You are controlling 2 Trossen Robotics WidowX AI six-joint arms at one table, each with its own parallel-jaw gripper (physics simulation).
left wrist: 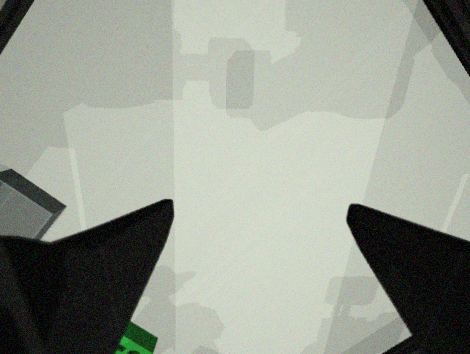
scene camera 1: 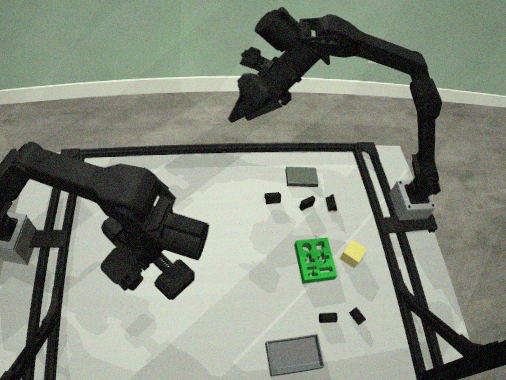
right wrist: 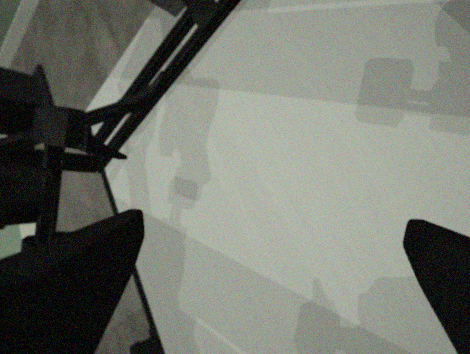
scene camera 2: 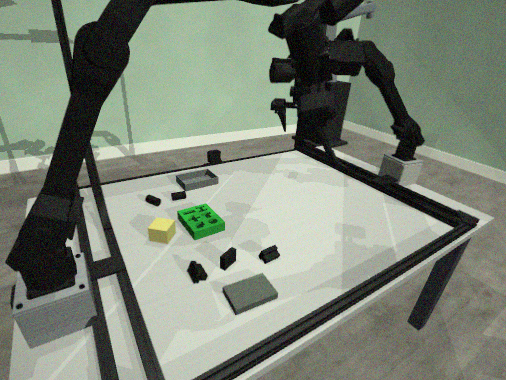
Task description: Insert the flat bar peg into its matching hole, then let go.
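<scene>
Several small black pegs lie on the white table. The one that looks most like a flat bar (scene camera 1: 307, 203) (scene camera 2: 228, 258) stands on its narrow edge between two other pegs. The green board (scene camera 1: 300, 261) (scene camera 2: 201, 232) (left wrist: 143, 337) has six holes; a straight slot (scene camera 1: 325, 270) is at its lower right corner in scene camera 1. My left gripper (left wrist: 259, 209) is open and empty, high over the table, left of the board in scene camera 1; its fingertips are hidden there. My right gripper (scene camera 1: 240, 118) (right wrist: 273, 227) is open and empty, high beyond the table's back edge in scene camera 1.
A yellow block (scene camera 1: 353, 254) (scene camera 2: 161, 230) sits beside the board. A grey slab (scene camera 1: 301, 177) (scene camera 2: 250, 294) lies near the pegs. A grey tray (scene camera 1: 320, 345) (scene camera 2: 197, 186) (left wrist: 22, 205) is past two more pegs (scene camera 1: 328, 317) (scene camera 1: 357, 316). A black frame (scene camera 1: 220, 148) edges the table.
</scene>
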